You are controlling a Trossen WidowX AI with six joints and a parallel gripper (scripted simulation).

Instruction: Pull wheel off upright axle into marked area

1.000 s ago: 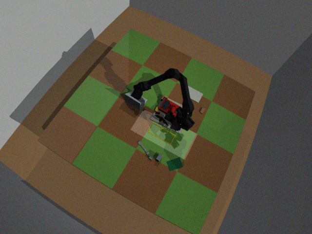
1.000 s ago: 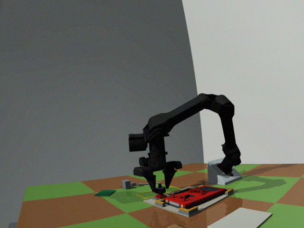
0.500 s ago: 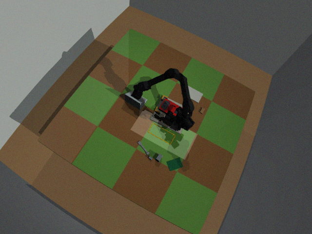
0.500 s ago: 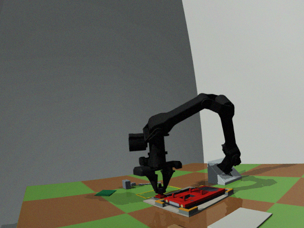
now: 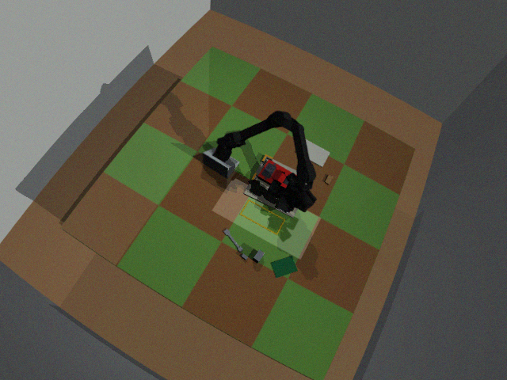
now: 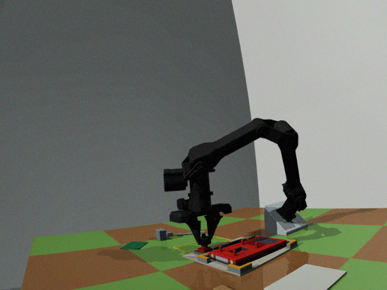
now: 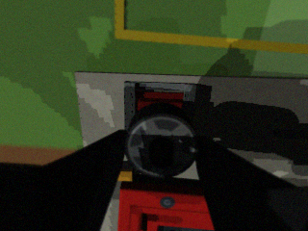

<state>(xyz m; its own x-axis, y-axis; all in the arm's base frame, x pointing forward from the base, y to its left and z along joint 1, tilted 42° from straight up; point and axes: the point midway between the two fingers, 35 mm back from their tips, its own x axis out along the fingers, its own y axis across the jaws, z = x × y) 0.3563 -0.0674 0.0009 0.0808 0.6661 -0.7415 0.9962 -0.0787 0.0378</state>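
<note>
Now: the grey base plate 90 mm to the left of my gripper tip, 60 mm behind it and 30 mm below it. The rest, counted from my gripper tip: white plate 330 mm to the left, 40 mm below, 10 mm ahead; then tan block 230 mm to the left, 140 mm ahead, 40 mm below; then dark green card 250 mm to the right, 120 mm ahead, 40 mm below.
</note>
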